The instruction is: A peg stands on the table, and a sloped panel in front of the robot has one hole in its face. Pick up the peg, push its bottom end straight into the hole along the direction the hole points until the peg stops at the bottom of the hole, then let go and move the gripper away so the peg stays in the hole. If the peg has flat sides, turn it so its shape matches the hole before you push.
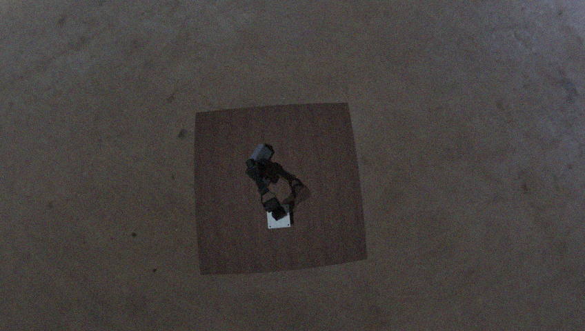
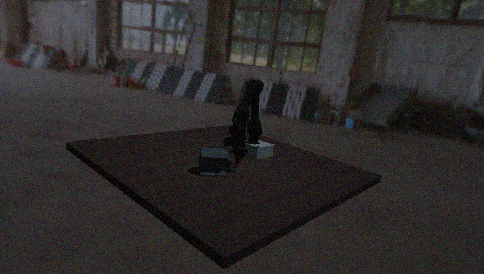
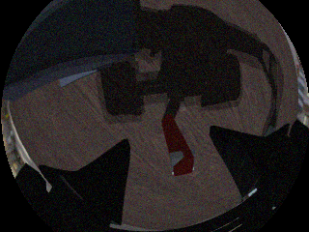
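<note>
Right now my gripper tip is 2 cm below the red peg. From my gripper tip the other things lie so: sloped panel 15 cm ahead, 4 cm to the right, 3 cm above.
</note>
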